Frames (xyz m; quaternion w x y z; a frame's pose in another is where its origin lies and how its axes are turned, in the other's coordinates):
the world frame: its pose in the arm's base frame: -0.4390 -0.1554 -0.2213 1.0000 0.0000 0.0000 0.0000
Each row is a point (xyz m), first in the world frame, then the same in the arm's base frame.
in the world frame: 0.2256 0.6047 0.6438
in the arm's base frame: -0.2134 0.4493 0.4225
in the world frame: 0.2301 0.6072 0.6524
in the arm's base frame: -0.2089 0.4518 0.4311
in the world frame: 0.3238 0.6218 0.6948
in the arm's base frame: -0.1152 0.4664 0.4735
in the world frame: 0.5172 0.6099 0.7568
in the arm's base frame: 0.0782 0.4545 0.5355
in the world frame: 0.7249 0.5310 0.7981
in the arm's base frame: 0.2859 0.3756 0.5768
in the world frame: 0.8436 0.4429 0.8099
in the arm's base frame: 0.4046 0.2875 0.5886
